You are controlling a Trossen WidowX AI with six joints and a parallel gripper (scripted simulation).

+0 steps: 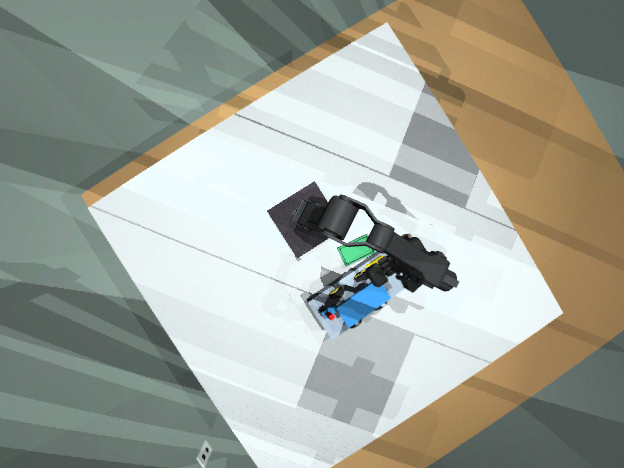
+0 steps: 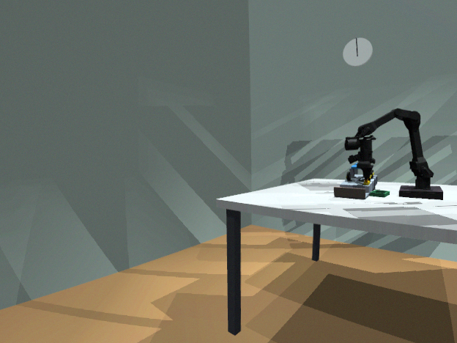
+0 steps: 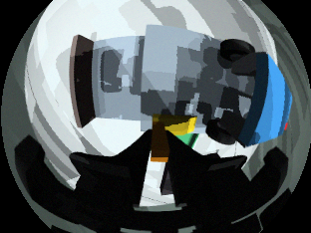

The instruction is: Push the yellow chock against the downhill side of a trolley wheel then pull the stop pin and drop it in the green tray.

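Right now the red-headed stop pin is 24 cm to the right of my gripper tip, 6 cm ahead of it and 4 cm above it. The rest, counted from my gripper tip: green tray 9 cm below, 6 cm to the right, 6 cm behind; then dark ramp lip 13 cm to the left, 6 cm below, 4 cm ahead; then yellow chock 2 cm to the right, 1 cm below.
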